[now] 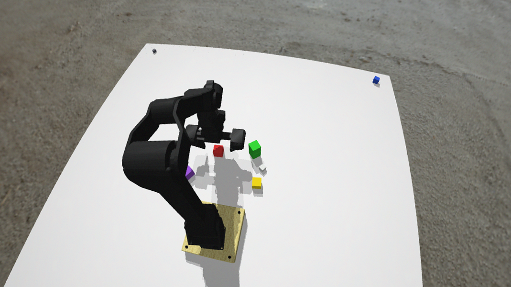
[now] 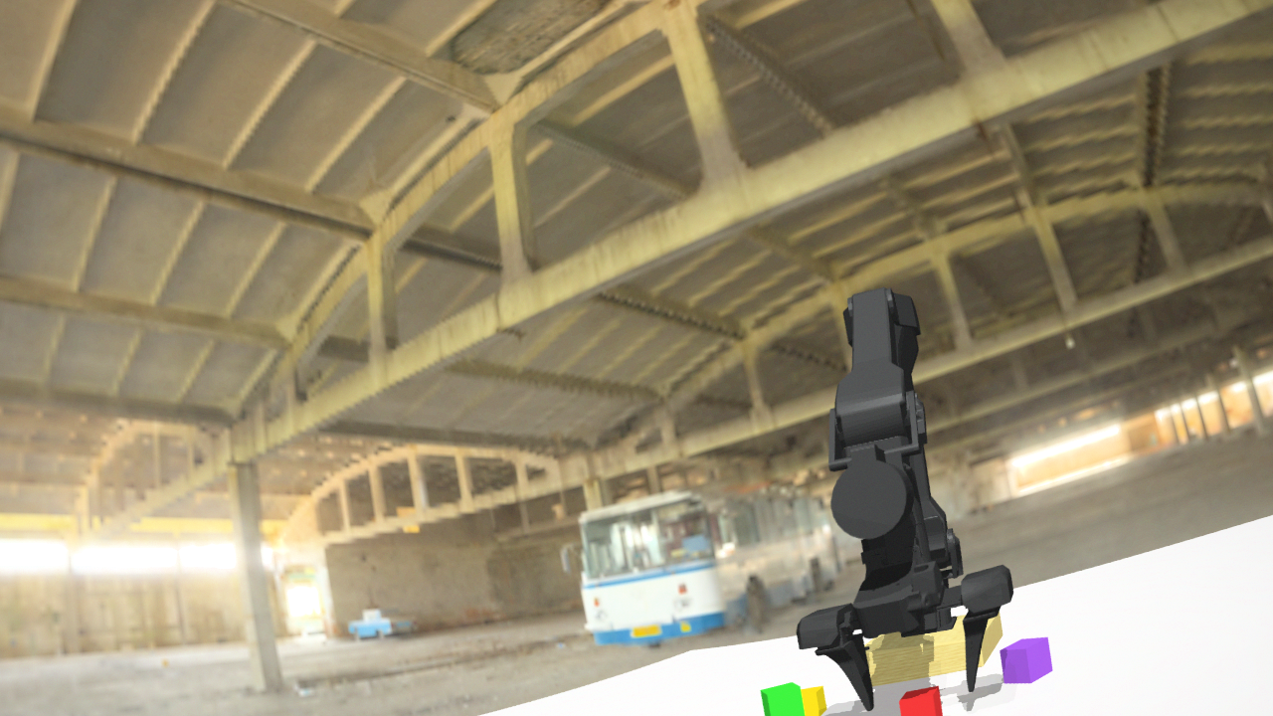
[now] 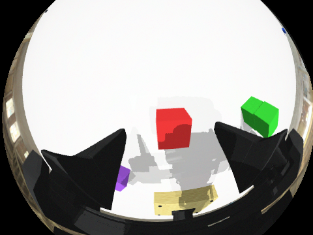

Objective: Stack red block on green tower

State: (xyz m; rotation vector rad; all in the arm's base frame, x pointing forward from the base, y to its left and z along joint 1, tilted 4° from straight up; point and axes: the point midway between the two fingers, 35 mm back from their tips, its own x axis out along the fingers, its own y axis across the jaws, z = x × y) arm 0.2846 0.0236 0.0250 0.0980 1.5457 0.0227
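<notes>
The red block is 1 cm below my gripper tip. Also, from my gripper tip: small dark ball 56 cm ahead, 43 cm to the left, 2 cm below; then yellow block 11 cm behind, 14 cm to the right, 1 cm below; then purple block 9 cm behind, 9 cm to the left, 1 cm below.
</notes>
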